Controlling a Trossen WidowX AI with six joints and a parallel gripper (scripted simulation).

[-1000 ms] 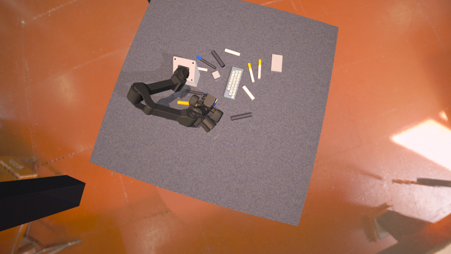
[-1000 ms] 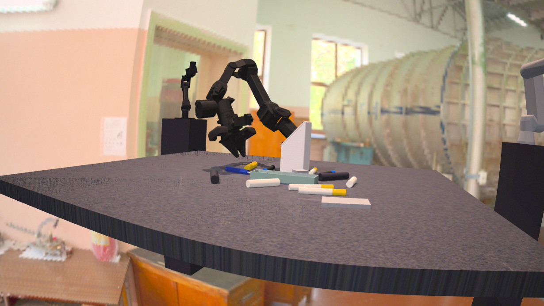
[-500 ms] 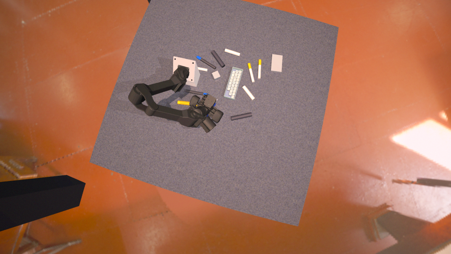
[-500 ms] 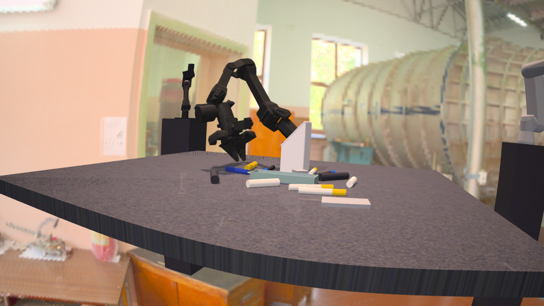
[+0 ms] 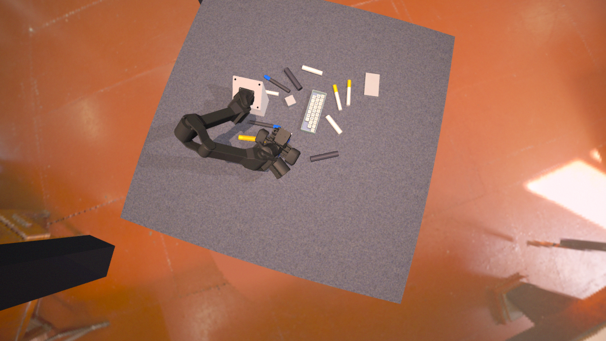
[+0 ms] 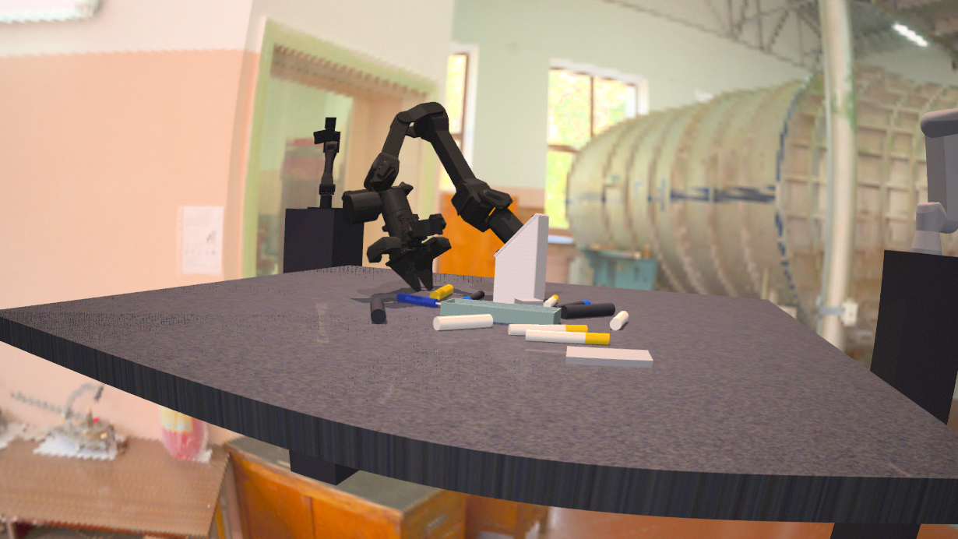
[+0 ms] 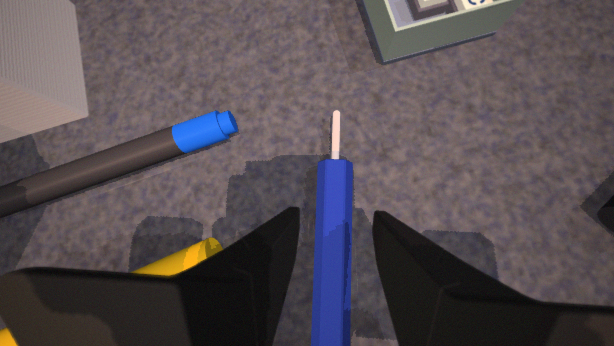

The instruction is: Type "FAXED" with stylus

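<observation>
The blue stylus lies 20 mm below my gripper tip and 10 mm to the left of it. Round my gripper tip: thin grey tip 50 mm to the left, 20 mm below, 10 mm ahead; then yellow cylinder 130 mm behind, 20 mm to the right, 20 mm below.
</observation>
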